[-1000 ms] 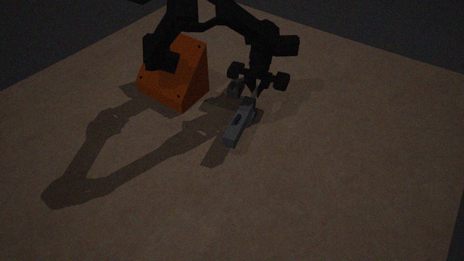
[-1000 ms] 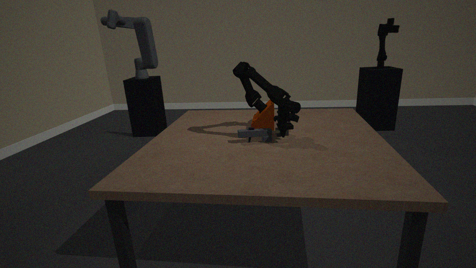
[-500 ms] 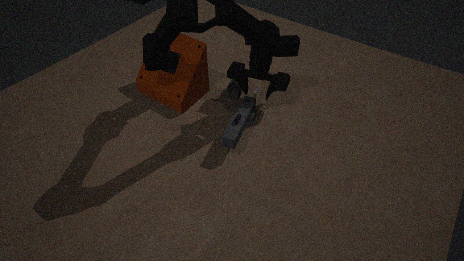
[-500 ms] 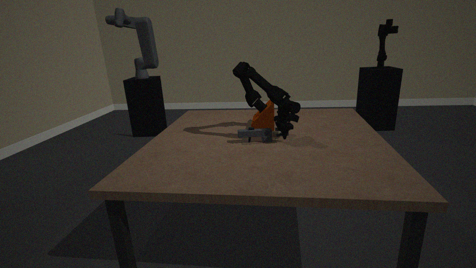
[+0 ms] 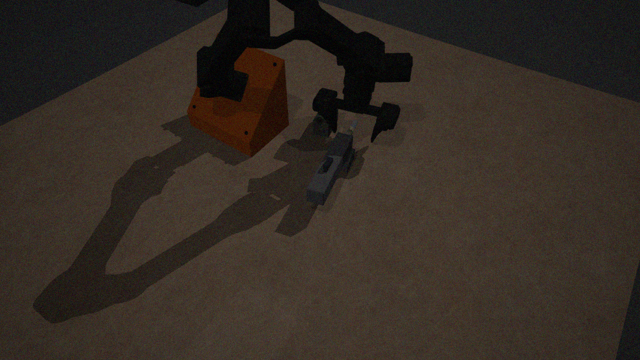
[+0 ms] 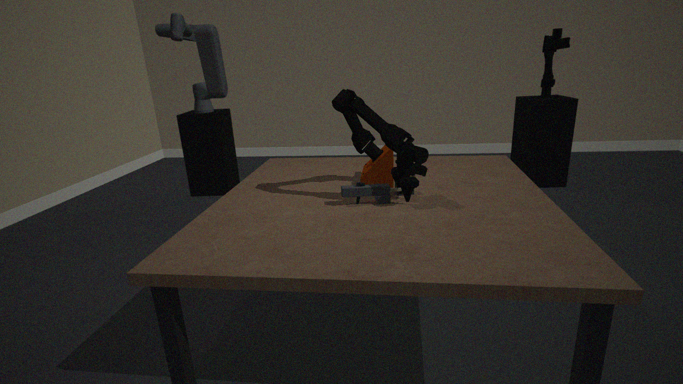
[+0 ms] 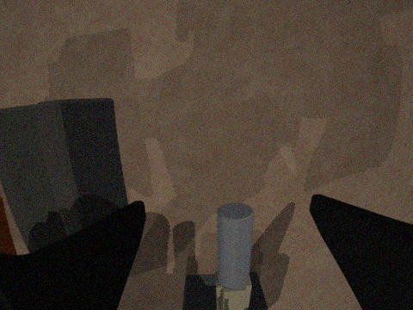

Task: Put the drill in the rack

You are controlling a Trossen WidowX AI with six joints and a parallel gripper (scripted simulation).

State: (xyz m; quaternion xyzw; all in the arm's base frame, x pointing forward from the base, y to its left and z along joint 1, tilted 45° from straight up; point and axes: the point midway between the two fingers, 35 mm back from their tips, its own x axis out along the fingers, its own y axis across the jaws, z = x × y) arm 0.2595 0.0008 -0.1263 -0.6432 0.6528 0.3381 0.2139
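The drill is 5 cm to the right of my gripper tip and 4 cm above it. Round my gripper tip: dark key 17 cm to the right, 4 cm above, 2 cm ahead; then rack 8 cm behind, 1 cm to the left, 1 cm above; then grey-blue block 14 cm to the right, 3 cm above, 2 cm ahead.
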